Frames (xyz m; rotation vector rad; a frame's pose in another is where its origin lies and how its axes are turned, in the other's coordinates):
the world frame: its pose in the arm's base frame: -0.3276 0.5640 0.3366 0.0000 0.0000 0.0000
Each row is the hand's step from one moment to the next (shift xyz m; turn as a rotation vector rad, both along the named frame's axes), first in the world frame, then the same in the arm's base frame.
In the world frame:
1: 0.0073 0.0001 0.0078 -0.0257 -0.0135 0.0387
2: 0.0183 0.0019 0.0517 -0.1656 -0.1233 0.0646
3: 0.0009 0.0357 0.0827 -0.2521 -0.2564 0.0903
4: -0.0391 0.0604 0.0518 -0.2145 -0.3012 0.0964
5: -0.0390 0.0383 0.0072 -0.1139 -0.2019 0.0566
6: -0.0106 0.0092 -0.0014 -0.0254 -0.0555 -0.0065
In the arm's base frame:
1: 0.0073 0.0001 0.0078 -0.0257 -0.0135 0.0387
2: 0.0183 0.0019 0.0517 -0.1656 -0.1233 0.0646
3: 0.0009 0.0357 0.0827 -0.2521 -0.2564 0.0903
4: -0.0391 0.0604 0.0518 -0.2145 -0.3012 0.0964
5: -0.0390 0.0383 0.0072 -0.1139 -0.2019 0.0566
6: -0.0106 0.0092 -0.0014 -0.0254 -0.0555 -0.0065

